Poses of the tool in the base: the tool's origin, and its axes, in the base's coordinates. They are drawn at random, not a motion.
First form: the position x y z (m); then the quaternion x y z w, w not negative.
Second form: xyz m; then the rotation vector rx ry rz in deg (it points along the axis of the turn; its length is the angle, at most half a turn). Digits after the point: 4 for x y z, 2 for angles.
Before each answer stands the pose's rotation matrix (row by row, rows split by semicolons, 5 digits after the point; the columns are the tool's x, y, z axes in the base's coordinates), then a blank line. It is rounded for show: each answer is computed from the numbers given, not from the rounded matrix.
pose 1, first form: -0.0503 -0.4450 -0.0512 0.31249 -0.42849 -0.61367 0.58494
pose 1, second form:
-0.12039 0.45012 -0.88481; -0.98572 0.05152 0.16033; 0.11775 0.89148 0.43749

-0.0503 -0.4450 -0.0512 41.77 -57.27 -82.02
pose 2, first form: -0.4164 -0.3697 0.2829 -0.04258 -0.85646 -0.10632 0.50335
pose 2, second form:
-0.48965 0.17997 -0.85314; -0.03410 0.97377 0.22498; 0.87125 0.13925 -0.47067

-0.4164 -0.3697 0.2829 -5.89 -118.50 -14.71
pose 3, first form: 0.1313 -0.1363 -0.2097 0.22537 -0.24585 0.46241 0.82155
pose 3, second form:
0.45147 -0.87060 -0.19553; 0.64897 0.47077 -0.59767; 0.61238 0.14294 0.77753

0.1313 -0.1363 -0.2097 27.48 -29.98 56.38
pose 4, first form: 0.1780 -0.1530 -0.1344 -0.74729 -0.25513 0.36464 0.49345
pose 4, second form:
0.60389 0.02145 -0.79678; 0.74118 -0.38282 0.55145; -0.29320 -0.92357 -0.24708

0.1780 -0.1530 -0.1344 -103.84 -35.45 50.67
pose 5, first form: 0.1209 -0.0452 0.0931 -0.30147 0.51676 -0.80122 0.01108
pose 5, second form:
-0.81799 -0.29382 0.49454; -0.32933 -0.46567 -0.82140; 0.47164 -0.83476 0.28415

0.1209 -0.0452 0.0931 -53.89 92.37 -143.21
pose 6, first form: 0.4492 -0.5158 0.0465 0.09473 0.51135 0.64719 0.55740
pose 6, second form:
-0.36066 -0.62461 0.69267; 0.81837 0.14434 0.55627; -0.44744 0.76748 0.45910

0.4492 -0.5158 0.0465 12.81 69.13 87.50
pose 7, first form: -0.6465 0.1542 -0.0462 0.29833 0.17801 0.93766 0.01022
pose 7, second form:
-0.82179 0.08705 0.56310; 0.12538 -0.93642 0.32773; 0.55583 0.33992 0.75862

-0.6465 0.1542 -0.0462 53.35 31.84 167.69
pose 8, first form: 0.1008 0.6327 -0.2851 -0.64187 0.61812 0.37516 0.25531
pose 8, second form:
-0.04564 -0.98507 -0.16598; -0.60194 -0.10549 0.79154; -0.79723 0.13604 -0.58814

0.1008 0.6327 -0.2851 -99.86 96.16 58.36
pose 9, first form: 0.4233 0.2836 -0.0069 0.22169 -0.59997 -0.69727 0.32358
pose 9, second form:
-0.69230 0.18523 -0.69743; -0.71726 -0.07066 0.69321; 0.07912 0.98015 0.18178

0.4233 0.2836 -0.0069 33.33 -90.19 -104.82
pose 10, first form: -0.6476 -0.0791 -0.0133 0.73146 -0.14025 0.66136 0.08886
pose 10, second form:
0.08586 -0.32271 0.94259; -0.08764 -0.94487 -0.31551; 0.99245 -0.05552 -0.10941

-0.6476 -0.0791 -0.0133 124.70 -23.91 112.75
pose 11, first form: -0.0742 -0.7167 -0.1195 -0.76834 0.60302 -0.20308 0.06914
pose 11, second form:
0.19025 -0.89857 0.39545; -0.95473 -0.26317 -0.13868; 0.22868 -0.35117 -0.90796

-0.0742 -0.7167 -0.1195 -132.53 104.01 -35.03
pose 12, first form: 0.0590 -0.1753 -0.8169 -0.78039 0.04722 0.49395 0.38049
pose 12, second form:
0.50757 -0.44959 -0.73502; 0.30219 -0.70599 0.64051; -0.80688 -0.54721 -0.22248

0.0590 -0.1753 -0.8169 -114.15 6.91 72.25
